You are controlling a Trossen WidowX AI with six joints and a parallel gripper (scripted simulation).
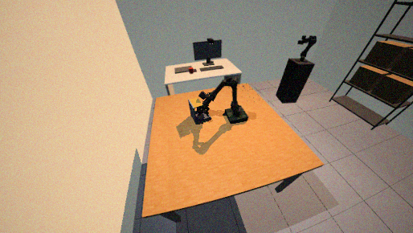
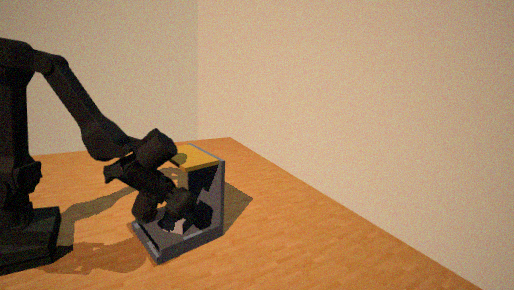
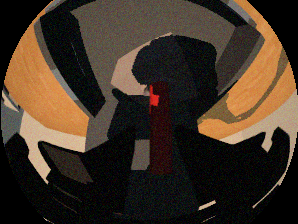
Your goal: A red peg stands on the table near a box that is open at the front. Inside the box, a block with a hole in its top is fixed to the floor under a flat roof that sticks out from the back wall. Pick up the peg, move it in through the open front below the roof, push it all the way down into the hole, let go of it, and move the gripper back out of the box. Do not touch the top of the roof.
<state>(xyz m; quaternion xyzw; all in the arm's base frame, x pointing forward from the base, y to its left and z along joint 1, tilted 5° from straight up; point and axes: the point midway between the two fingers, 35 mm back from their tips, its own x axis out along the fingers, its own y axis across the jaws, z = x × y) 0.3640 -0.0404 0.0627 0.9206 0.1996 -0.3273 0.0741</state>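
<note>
Now: the red peg 3 cm behind my gripper tip and 1 cm to the right of it. Round my gripper tip: back wall (4 cm ahead, 1 cm to the left, 4 cm above); yellow roof (1 cm to the right, 14 cm above).
</note>
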